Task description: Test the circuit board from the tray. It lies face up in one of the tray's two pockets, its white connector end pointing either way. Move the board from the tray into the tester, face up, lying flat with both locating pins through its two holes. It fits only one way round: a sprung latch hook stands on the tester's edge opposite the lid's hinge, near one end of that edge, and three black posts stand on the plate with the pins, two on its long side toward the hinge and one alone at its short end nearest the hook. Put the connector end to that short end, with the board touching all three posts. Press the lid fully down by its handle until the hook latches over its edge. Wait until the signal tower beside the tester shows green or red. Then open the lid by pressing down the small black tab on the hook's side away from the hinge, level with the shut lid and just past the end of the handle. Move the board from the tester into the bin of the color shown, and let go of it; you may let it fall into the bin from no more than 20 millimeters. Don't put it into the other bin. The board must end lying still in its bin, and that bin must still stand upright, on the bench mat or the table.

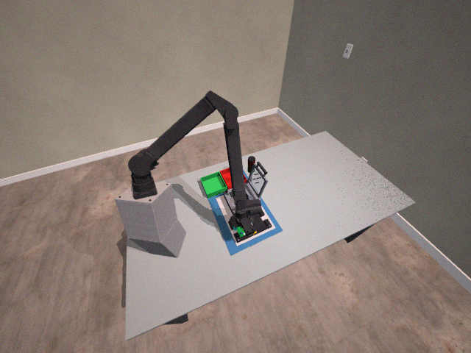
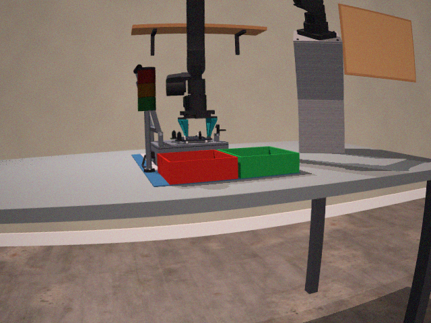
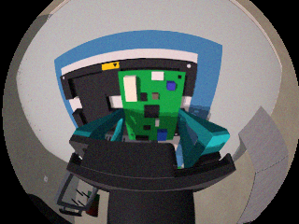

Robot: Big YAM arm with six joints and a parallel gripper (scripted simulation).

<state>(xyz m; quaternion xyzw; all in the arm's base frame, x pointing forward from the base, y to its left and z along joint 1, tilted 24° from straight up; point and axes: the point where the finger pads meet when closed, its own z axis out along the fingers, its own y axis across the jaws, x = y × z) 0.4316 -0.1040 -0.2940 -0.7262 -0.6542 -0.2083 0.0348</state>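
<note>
Now: hand 17 cm to the right of the tester plate, 8 cm short of it and 2 cm below it. From my hand the other things lie so: tester lid 20 cm ahead, 16 cm to the left, 13 cm above; green circuit board right at my hand; latch hook 23 cm to the left, 4 cm above, 1 cm ahead.
</note>
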